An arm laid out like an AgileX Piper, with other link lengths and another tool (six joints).
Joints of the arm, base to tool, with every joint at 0 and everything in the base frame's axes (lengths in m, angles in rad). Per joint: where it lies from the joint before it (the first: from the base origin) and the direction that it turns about. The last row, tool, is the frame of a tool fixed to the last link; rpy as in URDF.
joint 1: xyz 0 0 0.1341 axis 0 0 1
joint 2: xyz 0 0 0 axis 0 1 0
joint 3: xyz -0.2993 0 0.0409 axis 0 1 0
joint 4: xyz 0.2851 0 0.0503 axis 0.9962 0 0.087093
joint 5: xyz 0 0 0 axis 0 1 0
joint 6: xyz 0.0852 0 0.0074 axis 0.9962 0 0.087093
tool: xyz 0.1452 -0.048 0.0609 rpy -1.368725 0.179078 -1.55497
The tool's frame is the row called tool.
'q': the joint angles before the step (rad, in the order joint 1, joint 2, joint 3, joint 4, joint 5, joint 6). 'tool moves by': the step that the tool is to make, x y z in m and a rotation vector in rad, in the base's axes. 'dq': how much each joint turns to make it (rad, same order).
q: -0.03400 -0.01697 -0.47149 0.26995 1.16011 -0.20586
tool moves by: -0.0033 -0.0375 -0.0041 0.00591 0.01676 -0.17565
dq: -0.02984 0.00000 0.00087 -0.13072 -0.00961 0.13747
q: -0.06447 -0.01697 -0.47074 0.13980 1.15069 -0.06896
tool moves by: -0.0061 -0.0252 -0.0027 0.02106 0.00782 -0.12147
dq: -0.00050 -0.00006 0.00006 -0.09923 -0.00102 0.12384
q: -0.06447 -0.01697 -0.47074 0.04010 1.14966 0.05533
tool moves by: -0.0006 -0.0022 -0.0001 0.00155 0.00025 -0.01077
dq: -0.00039 0.00030 -0.00010 -0.00864 -0.00019 0.01046
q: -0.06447 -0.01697 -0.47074 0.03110 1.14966 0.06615
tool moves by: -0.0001 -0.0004 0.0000 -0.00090 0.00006 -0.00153
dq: -0.00025 -0.00013 0.00013 -0.00171 -0.00002 0.00064
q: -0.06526 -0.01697 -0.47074 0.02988 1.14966 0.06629
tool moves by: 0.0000 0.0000 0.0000 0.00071 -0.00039 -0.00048
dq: -0.00055 -0.00016 0.00014 0.00051 -0.00033 0.00036
